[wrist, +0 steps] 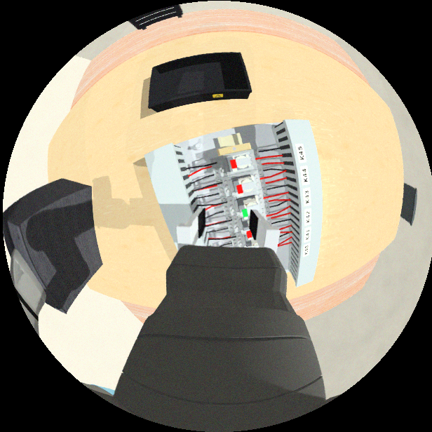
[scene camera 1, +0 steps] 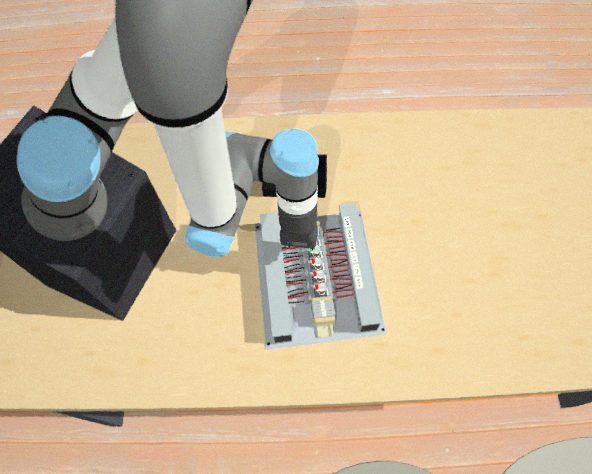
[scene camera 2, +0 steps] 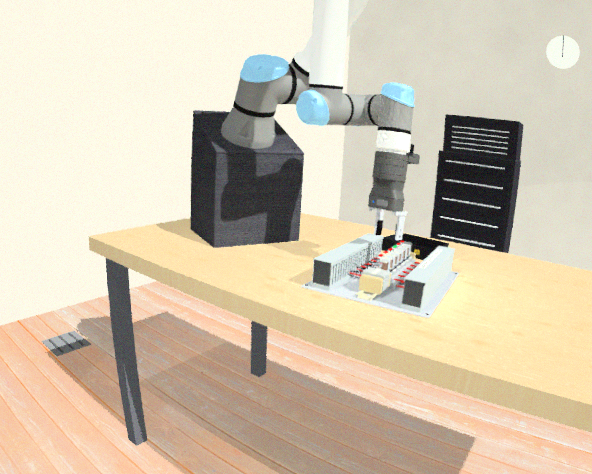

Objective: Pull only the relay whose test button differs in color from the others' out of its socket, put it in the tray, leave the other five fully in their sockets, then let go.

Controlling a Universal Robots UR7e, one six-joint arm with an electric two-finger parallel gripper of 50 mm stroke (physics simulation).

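Frame: origin at the arm's base, x right, y back, z down, level; millimetres.
Seen in the pictures: gripper, fingertip midpoint: (scene camera 1: 301,244) (scene camera 2: 387,237); arm's base, link origin: (scene camera 1: 65,202) (scene camera 2: 247,135).
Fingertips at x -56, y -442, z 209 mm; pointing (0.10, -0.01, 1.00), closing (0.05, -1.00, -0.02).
Pixels of each thing's middle, then the offset from my fingertips to it. "spot": a spot on its surface instead.
- relay with the green test button, body centre: (scene camera 2: 396,256) (scene camera 1: 314,252) dx -1, dy -30, dz +38 mm
- black tray, surface spot: (scene camera 1: 322,175) spot: dx -248, dy -29, dz +82 mm
- beige terminal block, body centre: (scene camera 2: 375,279) (scene camera 1: 322,310) dx +131, dy -60, dz +57 mm
The relay with the green test button (scene camera 1: 315,253) (scene camera 2: 395,246) (wrist: 245,213) stands in the row on the panel; the other visible buttons are red. Red-button relays (scene camera 1: 318,276) (wrist: 245,185) sit in line with it, and part of the row is hidden under the gripper. My gripper (scene camera 2: 389,236) (wrist: 227,217) is open and empty, pointing down above the far part of the row. In the wrist view the right fingertip is close beside the green button. In scene camera 1 the fingers are hidden. The black tray (scene camera 1: 322,175) (scene camera 2: 431,244) (wrist: 200,103) holds no relay in the wrist view.
Grey wire ducts (scene camera 1: 278,305) (scene camera 2: 430,280) (wrist: 306,200) run along both sides of the row, with red and black wires between. A beige terminal block (scene camera 1: 323,310) (scene camera 2: 375,282) (wrist: 234,149) stands at one end of the row. The black robot pedestal (scene camera 1: 120,260) (scene camera 2: 250,200) stands on the table.
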